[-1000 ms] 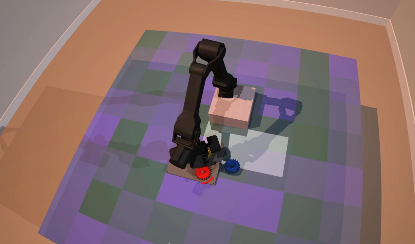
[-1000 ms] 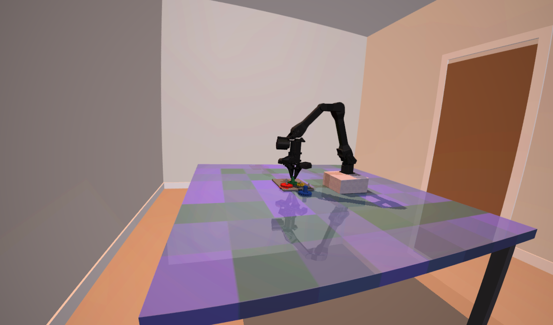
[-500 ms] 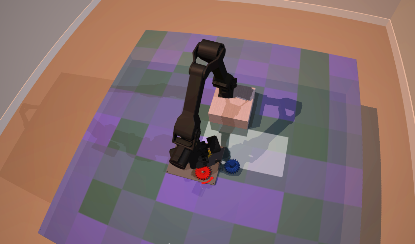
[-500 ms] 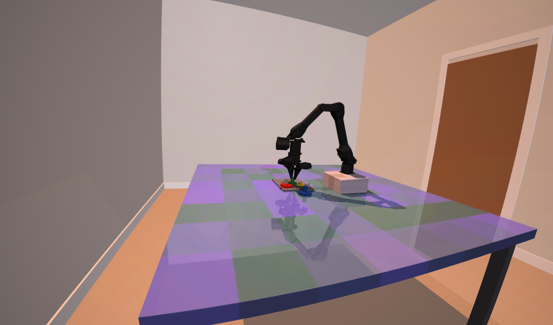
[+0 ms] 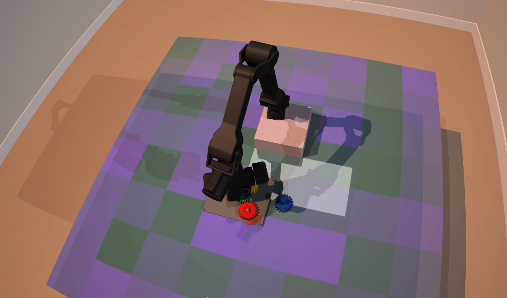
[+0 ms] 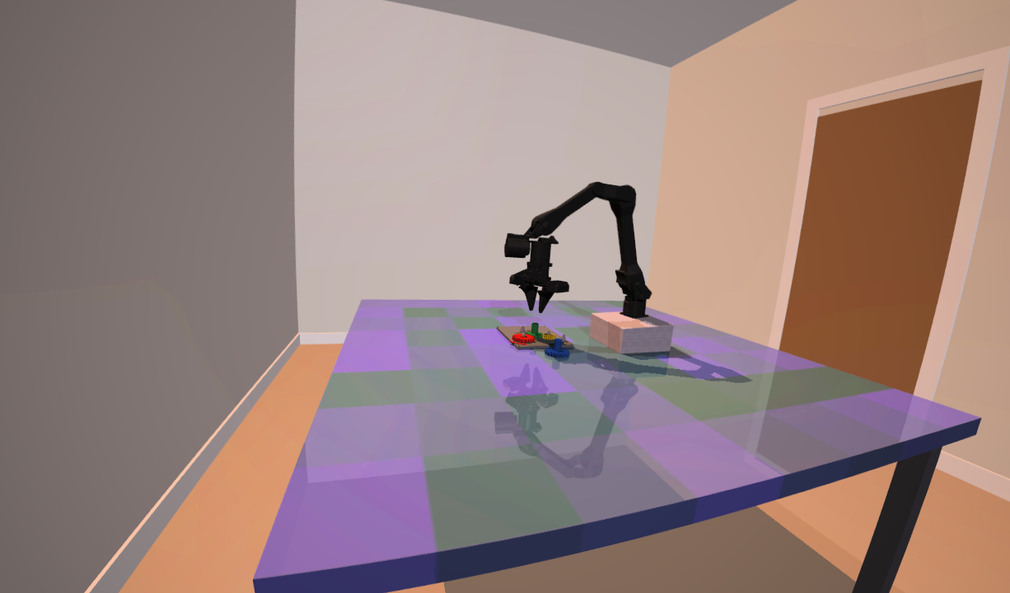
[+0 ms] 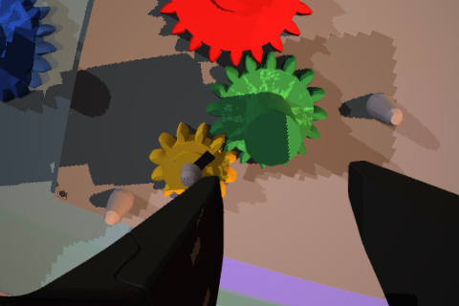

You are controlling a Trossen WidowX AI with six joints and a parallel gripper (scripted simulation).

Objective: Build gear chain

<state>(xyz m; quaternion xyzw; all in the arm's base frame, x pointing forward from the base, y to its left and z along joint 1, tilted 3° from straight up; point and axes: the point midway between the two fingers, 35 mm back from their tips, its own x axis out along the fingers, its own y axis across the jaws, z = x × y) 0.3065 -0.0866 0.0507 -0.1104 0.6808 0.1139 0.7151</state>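
The green gear lies 60 mm below my gripper tip. The rest, counted from my gripper tip: red arrow: 80 mm ahead, 50 mm to the left, 80 mm below; small yellow gear: 30 mm behind, 30 mm to the left, 70 mm below; red gear: 50 mm ahead, 20 mm to the left, 70 mm below.
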